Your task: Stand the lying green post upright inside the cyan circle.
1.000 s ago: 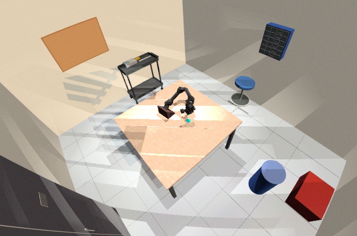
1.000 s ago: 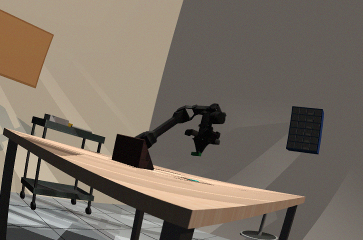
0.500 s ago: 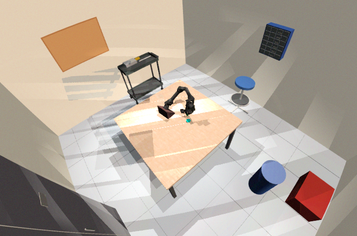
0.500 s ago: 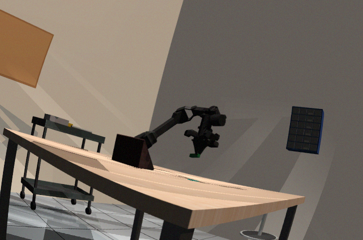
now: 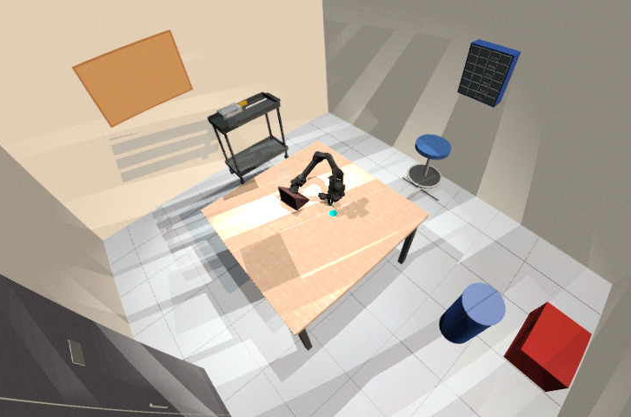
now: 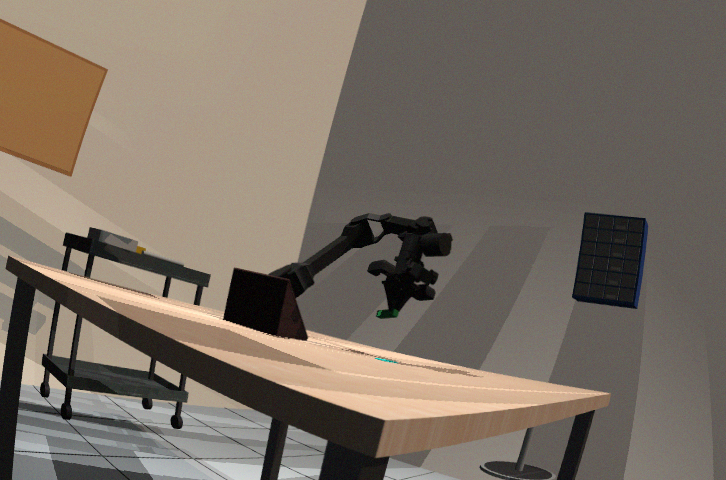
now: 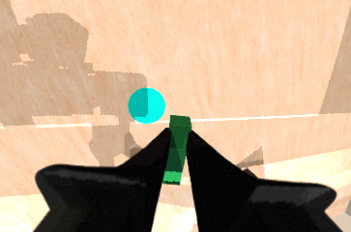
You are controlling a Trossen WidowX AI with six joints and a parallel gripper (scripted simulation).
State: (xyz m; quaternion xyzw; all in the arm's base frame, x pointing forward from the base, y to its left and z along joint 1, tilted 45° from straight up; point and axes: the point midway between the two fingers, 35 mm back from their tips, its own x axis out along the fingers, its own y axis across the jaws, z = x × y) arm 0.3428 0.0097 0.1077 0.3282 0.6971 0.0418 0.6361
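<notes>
Now: gripper tip 12 cm above the cyan circle and 2 cm to the right of it. The rest, counted from my gripper tip: green post: 2 cm behind, 1 cm to the left, 1 cm below.
</notes>
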